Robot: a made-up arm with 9 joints.
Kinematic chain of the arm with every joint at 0, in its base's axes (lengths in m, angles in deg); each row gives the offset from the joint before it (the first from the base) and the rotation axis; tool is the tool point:
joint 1: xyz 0 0 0.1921 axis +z
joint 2: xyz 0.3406 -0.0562 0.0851 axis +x
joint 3: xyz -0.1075 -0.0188 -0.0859 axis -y
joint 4: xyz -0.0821 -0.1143 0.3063 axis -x
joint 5: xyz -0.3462 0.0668 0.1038 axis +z
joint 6: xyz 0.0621 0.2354 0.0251 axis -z
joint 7: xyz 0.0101 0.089 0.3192 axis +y
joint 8: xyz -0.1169 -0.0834 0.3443 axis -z
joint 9: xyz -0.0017 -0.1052 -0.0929 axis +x
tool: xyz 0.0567 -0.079 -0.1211
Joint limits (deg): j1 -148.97..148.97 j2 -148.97..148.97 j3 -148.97..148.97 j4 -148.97..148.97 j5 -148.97..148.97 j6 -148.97..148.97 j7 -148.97..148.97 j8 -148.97..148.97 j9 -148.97..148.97
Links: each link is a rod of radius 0.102 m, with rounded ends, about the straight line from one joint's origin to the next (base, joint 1, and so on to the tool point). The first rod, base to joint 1, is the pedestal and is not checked.
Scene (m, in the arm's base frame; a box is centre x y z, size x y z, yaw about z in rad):
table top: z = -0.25
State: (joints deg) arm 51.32 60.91 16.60 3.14 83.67 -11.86 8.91 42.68 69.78
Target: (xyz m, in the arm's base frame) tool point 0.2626 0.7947 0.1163
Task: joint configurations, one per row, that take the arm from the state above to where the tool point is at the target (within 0.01 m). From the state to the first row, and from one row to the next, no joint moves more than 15 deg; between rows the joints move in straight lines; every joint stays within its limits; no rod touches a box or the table.
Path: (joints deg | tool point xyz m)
1: 45.26 46.70 10.22 7.21 80.30 -12.01 11.20 42.70 71.92 | -0.0056 -0.7269 0.7893
2: 39.21 32.49 3.84 11.28 76.93 -12.17 13.49 42.72 74.07 | -0.1104 -0.5430 0.9720
3: 33.15 18.28 -2.54 15.36 73.56 -12.32 15.78 42.74 76.21 | -0.2065 -0.2886 1.0872
4: 27.09 4.07 -8.92 19.43 70.19 -12.48 18.07 42.76 78.36 | -0.2629 0.0102 1.1142
5: 21.03 -10.13 -15.29 23.50 66.82 -12.63 20.36 42.78 80.50 | -0.2583 0.3142 1.0456
6: 14.98 -24.34 -21.67 27.57 63.45 -12.78 22.65 42.80 82.64 | -0.1863 0.5791 0.8878
7: 8.92 -38.55 -28.05 31.64 60.08 -12.94 24.94 42.82 84.79 | -0.0574 0.7636 0.6601
8: 2.86 -52.76 -34.43 35.71 56.71 -13.09 27.23 42.83 86.93 | 0.1033 0.8389 0.3917
9: -3.20 -66.97 -40.81 39.79 53.34 -13.25 29.52 42.85 89.08 | 0.2626 0.7947 0.1162

